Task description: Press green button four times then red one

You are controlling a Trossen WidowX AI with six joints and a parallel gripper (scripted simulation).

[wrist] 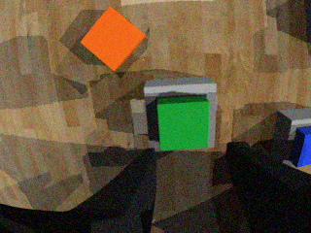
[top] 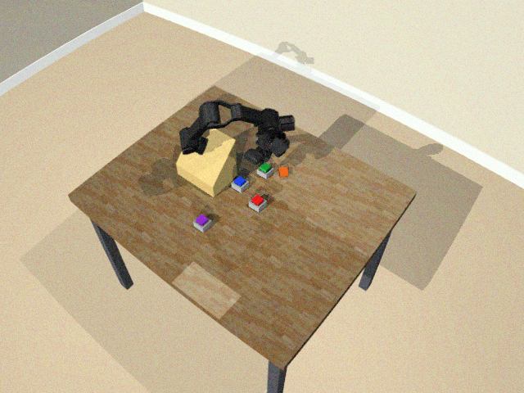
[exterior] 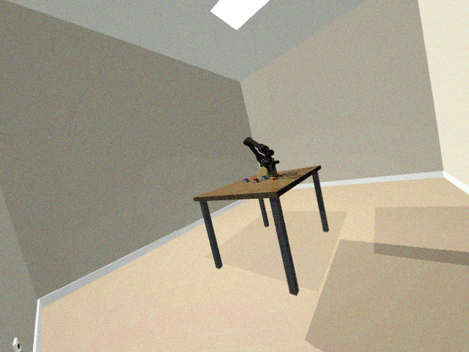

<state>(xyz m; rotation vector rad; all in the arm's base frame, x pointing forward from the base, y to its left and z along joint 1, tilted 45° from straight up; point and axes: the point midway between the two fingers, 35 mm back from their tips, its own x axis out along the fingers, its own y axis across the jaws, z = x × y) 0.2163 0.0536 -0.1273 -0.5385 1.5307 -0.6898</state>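
Now: the green button 40 mm below my gripper tip. From my gripper tip the other things lie so: blue button: 40 mm behind, 110 mm to the right, 40 mm below; then red button: 70 mm ahead, 150 mm to the right, 40 mm below; then orange block: 60 mm ahead, 40 mm to the left, 60 mm below.
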